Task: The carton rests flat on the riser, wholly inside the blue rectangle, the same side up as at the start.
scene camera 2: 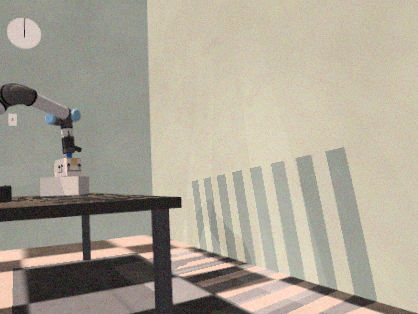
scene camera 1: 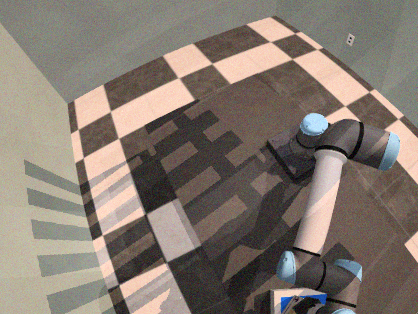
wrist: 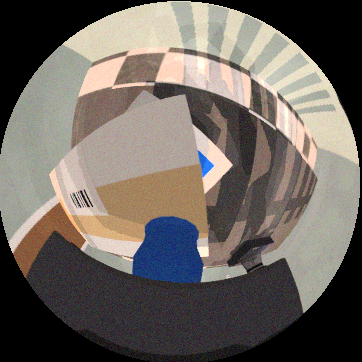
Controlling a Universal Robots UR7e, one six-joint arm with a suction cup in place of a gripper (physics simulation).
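Pixels of known places: hand at its tool point: (scene camera 2: 69, 160) (wrist: 171, 221); arm's base at its link origin: (scene camera 1: 302, 147) (wrist: 250, 257).
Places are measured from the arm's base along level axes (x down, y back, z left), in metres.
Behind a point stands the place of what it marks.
The carton (scene camera 2: 62, 168) {x -0.116, y -0.467, z 0.580 m} (wrist: 145, 135) is a pale box with tan tape and a barcode label. It rests flat and upright on the white riser (scene camera 2: 52, 186) {x -0.001, y -0.401, z 0.561 m} (wrist: 222, 162) {x -0.060, y -0.543, z 0.491 m} (scene camera 1: 275, 301) {x -0.060, y -0.562, z 0.508 m}, its arrow marks pointing up in the second scene view. The carton sits turned at an angle to the riser. Part of the blue rectangle (wrist: 205, 164) {x -0.060, y -0.534, z 0.520 m} (scene camera 1: 315, 298) shows beyond one side; the carton hides much of the rest in the wrist view. My blue suction cup (scene camera 2: 69, 156) (wrist: 168, 245) is pressed on the carton's top near one edge, over the tape, and grips it.
The riser stands on the dark table (scene camera 2: 117, 203) {x 0.068, y -0.425, z -0.689 m}, whose corner and legs show in the second scene view. The arm's base plate (scene camera 1: 295, 167) {x -0.003, y -0.111, z 0.067 m} is on the table some way behind the riser. A curved brown shape (wrist: 50, 232) shows at the left of the wrist view.
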